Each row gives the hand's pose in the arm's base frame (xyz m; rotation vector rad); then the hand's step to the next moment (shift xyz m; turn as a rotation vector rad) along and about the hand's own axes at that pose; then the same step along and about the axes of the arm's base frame.
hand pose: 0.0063 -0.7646 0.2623 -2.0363 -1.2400 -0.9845
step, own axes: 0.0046 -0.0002 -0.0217 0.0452 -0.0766 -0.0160
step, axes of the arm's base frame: -0.0053 -0.0141 0.0163 -0.0603 0.0424 0.0522
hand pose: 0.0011 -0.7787 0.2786 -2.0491 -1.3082 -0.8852
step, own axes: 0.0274 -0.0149 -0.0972 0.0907 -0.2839 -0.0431
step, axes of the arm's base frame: -0.0281 -0.0506 0.0841 -0.2435 0.1262 0.1244
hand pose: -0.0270 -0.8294 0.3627 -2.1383 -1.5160 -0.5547
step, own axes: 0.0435 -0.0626 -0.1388 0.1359 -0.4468 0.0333
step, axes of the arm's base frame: -0.0542 -0.0290 0.1459 -0.3792 0.2518 0.1096
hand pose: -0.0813 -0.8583 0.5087 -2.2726 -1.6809 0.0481
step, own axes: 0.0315 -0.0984 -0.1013 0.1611 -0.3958 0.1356
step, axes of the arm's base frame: -0.0601 0.0321 0.1276 -0.3456 0.2855 0.0027
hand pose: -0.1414 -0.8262 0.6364 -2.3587 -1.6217 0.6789
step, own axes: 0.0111 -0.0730 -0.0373 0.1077 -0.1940 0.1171
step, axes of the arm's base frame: -0.0395 0.0413 0.0598 -0.1851 0.1617 -0.0504
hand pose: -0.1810 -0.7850 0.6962 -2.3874 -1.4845 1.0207
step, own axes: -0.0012 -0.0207 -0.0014 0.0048 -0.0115 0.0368
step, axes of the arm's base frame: -0.0147 0.0096 0.0111 -0.0298 0.0018 -0.0248
